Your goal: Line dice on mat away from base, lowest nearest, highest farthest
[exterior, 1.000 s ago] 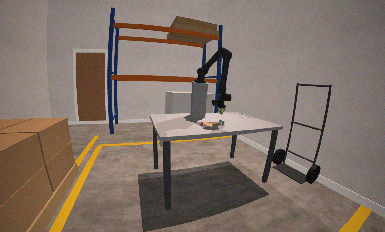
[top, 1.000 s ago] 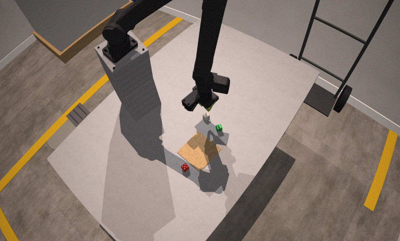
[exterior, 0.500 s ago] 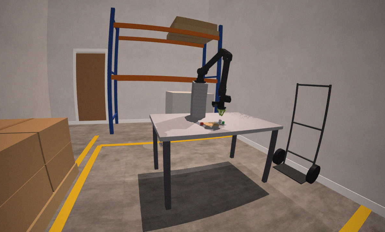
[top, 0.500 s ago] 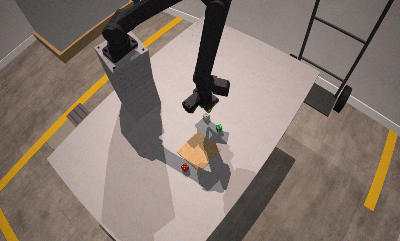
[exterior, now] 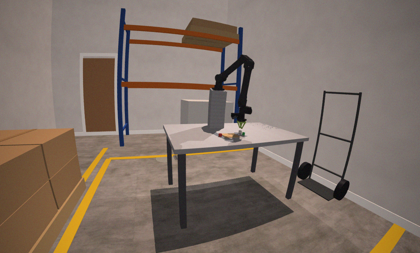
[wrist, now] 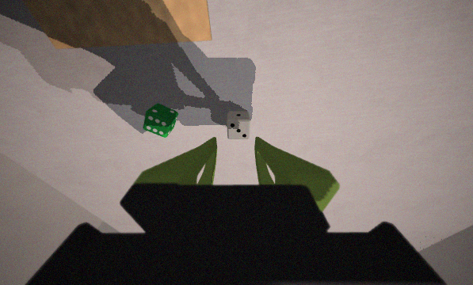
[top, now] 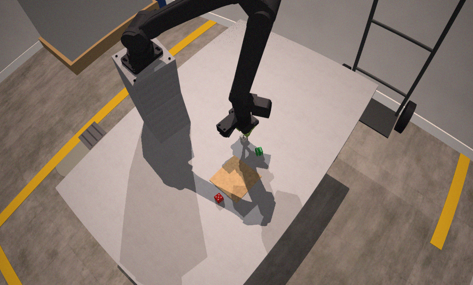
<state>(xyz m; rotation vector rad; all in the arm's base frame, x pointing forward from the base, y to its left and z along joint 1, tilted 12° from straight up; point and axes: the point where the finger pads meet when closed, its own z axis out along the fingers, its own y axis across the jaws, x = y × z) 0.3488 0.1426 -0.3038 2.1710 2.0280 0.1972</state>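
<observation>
My hand is 40 mm above the white die. The rest, counted from my hand: red die (250 mm to the right, 90 mm ahead, 40 mm below); green die (80 mm ahead, 40 mm below, 10 mm to the right); tan mat (150 mm to the right, 80 mm ahead, 50 mm below).
</observation>
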